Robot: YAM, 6 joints.
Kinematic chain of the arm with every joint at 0, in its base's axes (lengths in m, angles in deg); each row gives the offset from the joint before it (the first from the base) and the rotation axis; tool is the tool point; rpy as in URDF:
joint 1: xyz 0 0 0.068 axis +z
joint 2: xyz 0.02 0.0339 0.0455 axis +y
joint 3: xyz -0.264 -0.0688 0 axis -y
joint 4: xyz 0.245 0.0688 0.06 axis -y
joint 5: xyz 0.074 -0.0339 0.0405 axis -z
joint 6: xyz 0.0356 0 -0.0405 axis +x
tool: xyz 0 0 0 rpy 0 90 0
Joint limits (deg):
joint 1: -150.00..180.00
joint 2: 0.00..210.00
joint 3: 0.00..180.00
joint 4: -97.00..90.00
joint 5: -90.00..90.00
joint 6: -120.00..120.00
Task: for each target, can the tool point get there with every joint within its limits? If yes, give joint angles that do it. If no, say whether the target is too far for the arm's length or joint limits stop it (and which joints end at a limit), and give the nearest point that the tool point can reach.
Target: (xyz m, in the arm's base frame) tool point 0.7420 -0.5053 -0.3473
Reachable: no: too far | nearest point 0.4745 -0.3232 -0.1774 | short by 0.365 m
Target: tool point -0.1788 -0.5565 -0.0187
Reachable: yes | joints -104.64 177.73 146.24 -16.37 65.33 -86.76
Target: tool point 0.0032 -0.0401 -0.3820
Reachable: no: joint limits stop it (at a limit: joint 2) | nearest point 0.0055 -0.0684 -0.3324 | short by 0.057 m
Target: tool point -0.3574 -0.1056 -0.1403
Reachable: no: joint limits stop it (at a limit: joint 1) | nearest point -0.3316 -0.1503 -0.1403 | short by 0.052 m
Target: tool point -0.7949 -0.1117 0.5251
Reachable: no: too far | nearest point -0.5706 -0.0129 0.4059 | short by 0.273 m
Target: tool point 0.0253 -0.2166 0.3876
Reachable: yes | joints -75.53 76.13 87.33 -82.12 56.18 -92.21
